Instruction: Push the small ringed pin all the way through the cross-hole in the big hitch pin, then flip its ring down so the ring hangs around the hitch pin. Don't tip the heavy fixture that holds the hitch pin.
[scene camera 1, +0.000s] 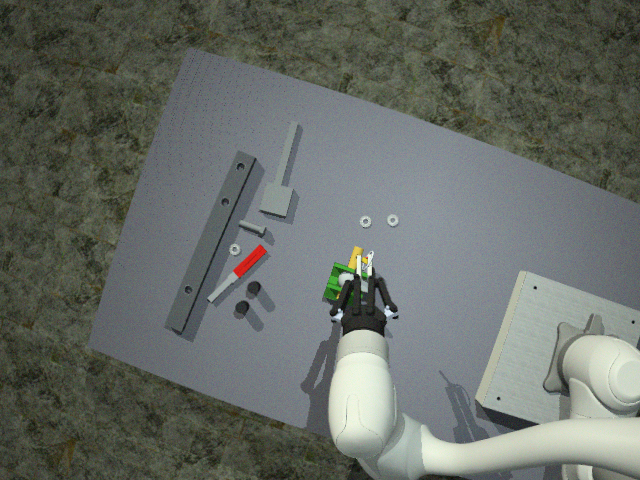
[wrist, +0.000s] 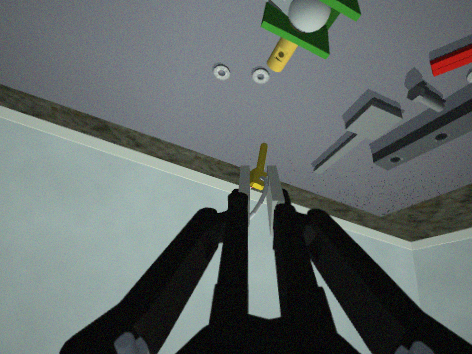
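Pixels of known places: gripper, fingertip midpoint: (scene camera 1: 365, 260) (wrist: 257, 179); arm's base, origin of the base link: (scene camera 1: 581, 362).
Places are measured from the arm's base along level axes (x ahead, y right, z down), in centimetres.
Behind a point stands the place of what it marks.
The yellow hitch pin (scene camera 1: 355, 256) @(x 65.0, y 12.0, z 0.9 cm) (wrist: 281, 56) @(x 64.7, y 12.3, z 1.4 cm) sticks out of the green fixture (scene camera 1: 330, 292) @(x 68.6, y 1.6, z 5.2 cm) (wrist: 310, 43) @(x 66.8, y 8.2, z -0.3 cm); its dark cross-hole shows bare in the wrist view. The fixture stands upright on the table. My gripper (scene camera 1: 364, 262) @(x 63.7, y 11.8, z -18.5 cm) (wrist: 257, 179) @(x 63.7, y 11.8, z -18.5 cm) is shut on the small ringed pin (wrist: 261, 159) @(x 63.6, y 11.2, z -16.7 cm), beside the hitch pin's outer end in the scene view. In the wrist view the small pin's shaft points away from the fingers, apart from the hitch pin. Its thin grey ring (wrist: 259, 204) @(x 63.5, y 9.8, z -21.8 cm) lies back between the fingers. My fingers partly hide the fixture in the scene view.
A grey-white ball (scene camera 1: 345, 279) @(x 66.0, y 6.0, z -0.2 cm) (wrist: 309, 16) @(x 65.1, y 5.5, z -0.4 cm) sits at the fixture. Two washers (scene camera 1: 365, 221) @(x 63.8, y 21.1, z 8.1 cm) (scene camera 1: 392, 220) @(x 57.8, y 23.0, z 8.1 cm) lie beyond the hitch pin. To the left are a square-headed grey tool (scene camera 1: 277, 199) @(x 88.0, y 21.2, z 6.9 cm), a bolt (scene camera 1: 252, 227) @(x 92.4, y 12.5, z 6.6 cm), a red-handled tool (scene camera 1: 250, 260) @(x 90.9, y 4.1, z 7.4 cm), two black pegs and a long drilled bar (scene camera 1: 211, 242) @(x 101.8, y 6.0, z 6.0 cm).
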